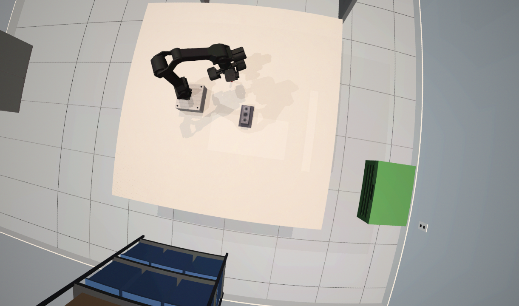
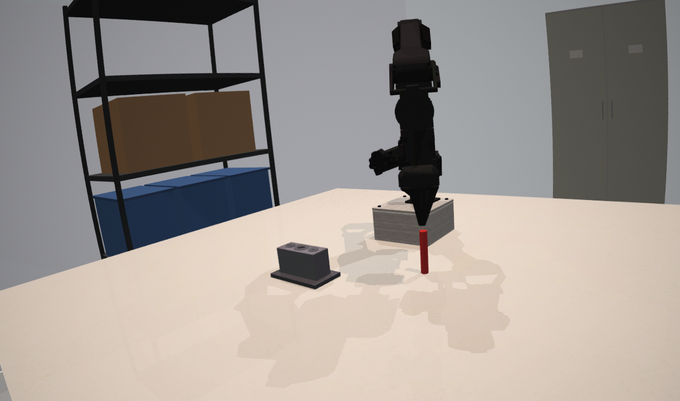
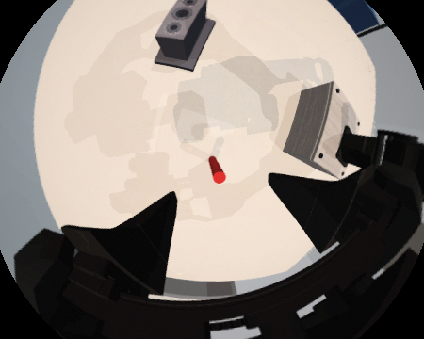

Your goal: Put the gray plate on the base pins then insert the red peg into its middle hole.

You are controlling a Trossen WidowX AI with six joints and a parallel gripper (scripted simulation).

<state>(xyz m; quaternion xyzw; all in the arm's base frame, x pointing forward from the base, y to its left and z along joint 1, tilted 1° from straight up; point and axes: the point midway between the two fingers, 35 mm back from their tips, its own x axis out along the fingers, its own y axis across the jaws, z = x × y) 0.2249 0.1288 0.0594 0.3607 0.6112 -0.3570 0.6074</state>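
The red peg lies 60 mm below my gripper tip. The rest, counted from my gripper tip: gray plate (190 mm to the right, 120 mm ahead, 60 mm below); dark flat base (190 mm to the right, 120 mm ahead, 90 mm below).
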